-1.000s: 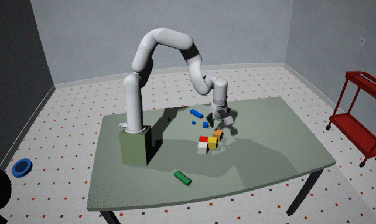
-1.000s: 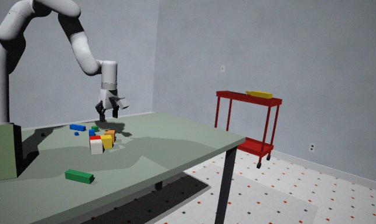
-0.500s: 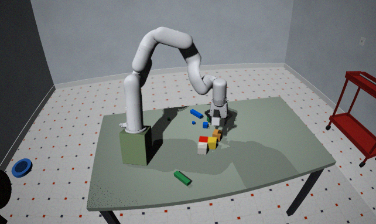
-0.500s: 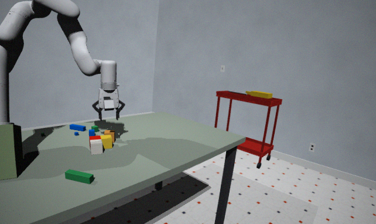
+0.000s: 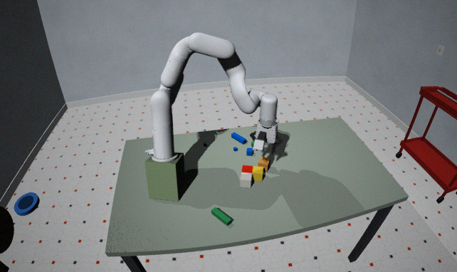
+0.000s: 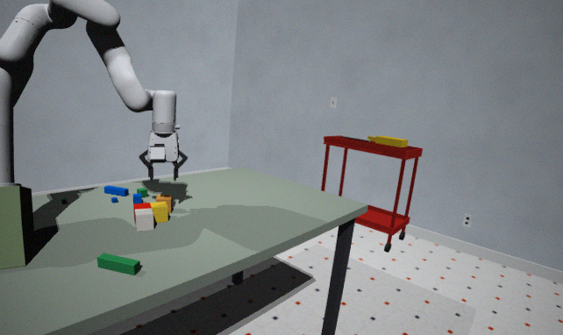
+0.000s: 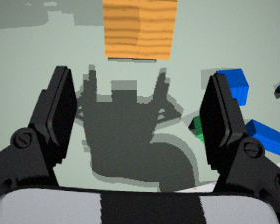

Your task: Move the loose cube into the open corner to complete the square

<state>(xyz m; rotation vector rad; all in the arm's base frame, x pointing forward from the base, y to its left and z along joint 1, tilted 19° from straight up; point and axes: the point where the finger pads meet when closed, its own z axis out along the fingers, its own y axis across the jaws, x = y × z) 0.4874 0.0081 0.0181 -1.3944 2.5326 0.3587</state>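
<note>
The orange cube is 10 cm below my hand. From my hand the other things lie so: long green block: 29 cm to the right, 26 cm behind, 12 cm below.
</note>
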